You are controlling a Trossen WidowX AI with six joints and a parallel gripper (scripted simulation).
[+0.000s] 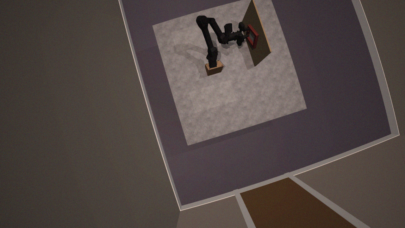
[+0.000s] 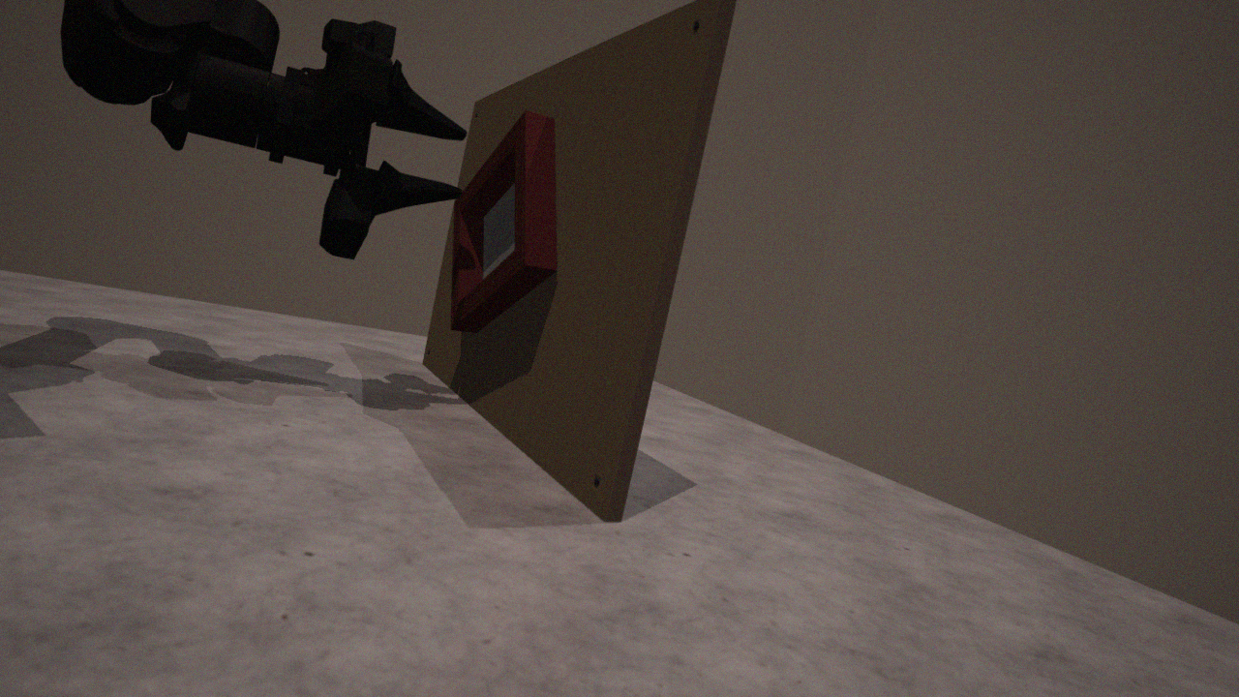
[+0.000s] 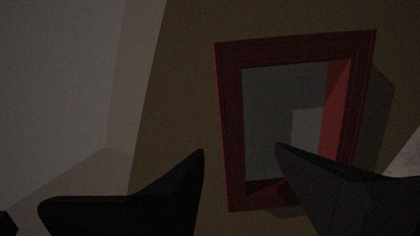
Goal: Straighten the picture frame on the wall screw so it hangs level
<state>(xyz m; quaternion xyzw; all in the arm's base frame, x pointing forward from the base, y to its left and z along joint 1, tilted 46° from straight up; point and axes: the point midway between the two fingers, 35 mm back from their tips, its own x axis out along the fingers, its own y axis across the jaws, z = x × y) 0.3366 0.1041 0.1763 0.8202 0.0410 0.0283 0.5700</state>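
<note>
The red picture frame lies 50 mm ahead of my gripper tip, 20 mm to the right of it and 50 mm below it. The rest, counted from my gripper tip: tan wall board: 60 mm ahead, 10 mm to the right, 50 mm below.
</note>
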